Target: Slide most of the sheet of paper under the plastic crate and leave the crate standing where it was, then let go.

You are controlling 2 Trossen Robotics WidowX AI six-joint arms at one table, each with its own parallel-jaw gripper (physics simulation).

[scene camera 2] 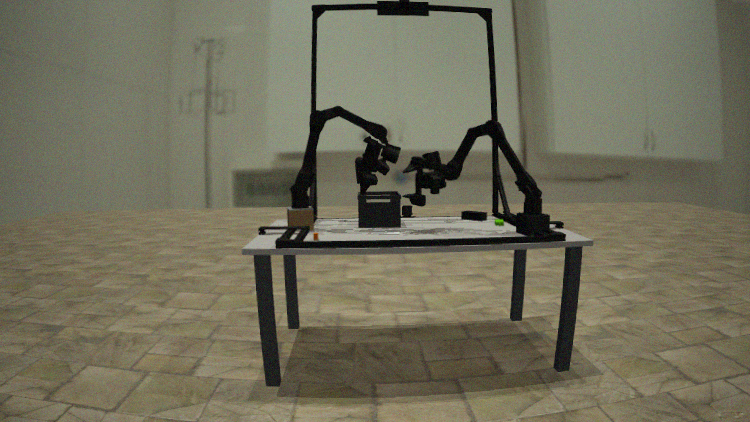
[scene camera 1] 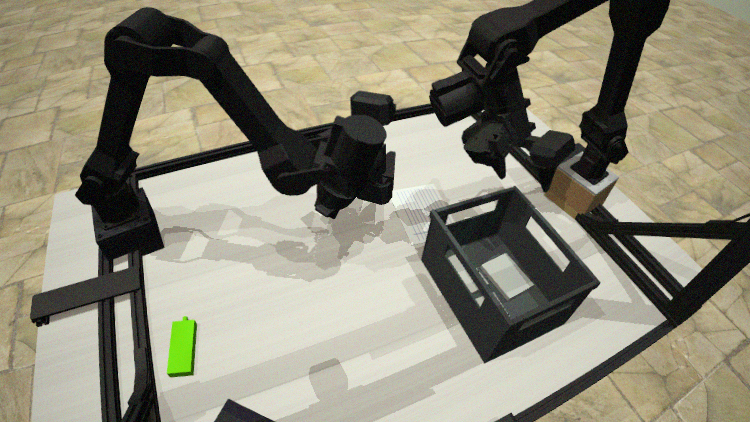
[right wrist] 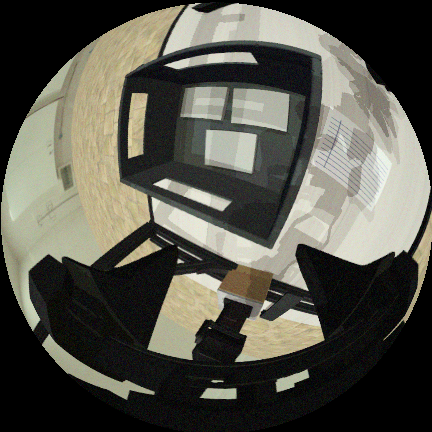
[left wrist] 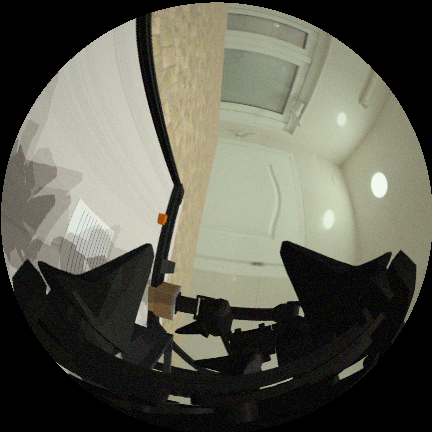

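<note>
The dark grey plastic crate (scene camera 1: 472,321) (scene camera 2: 379,212) (right wrist: 162,125) stands upright on the table. The white lined sheet of paper (scene camera 1: 419,202) (left wrist: 87,235) (right wrist: 357,165) lies flat beside it; in scene camera 1 it is behind the crate's upper left corner, and the crate hides where its near edge ends. My right gripper (scene camera 1: 523,180) (right wrist: 239,251) is open and empty, above and behind the crate in scene camera 1. My left gripper (scene camera 2: 407,183) (left wrist: 217,249) is open and empty, raised above the table to the left of the paper in scene camera 1.
A green block (scene camera 1: 181,347) (scene camera 2: 499,222) lies at the front left in scene camera 1. A black box (scene camera 2: 474,215) lies near it. A small orange object (scene camera 2: 315,236) (left wrist: 162,219) is by the table edge. A brown box (scene camera 1: 569,191) (scene camera 2: 300,217) (right wrist: 245,284) sits at the right arm's base.
</note>
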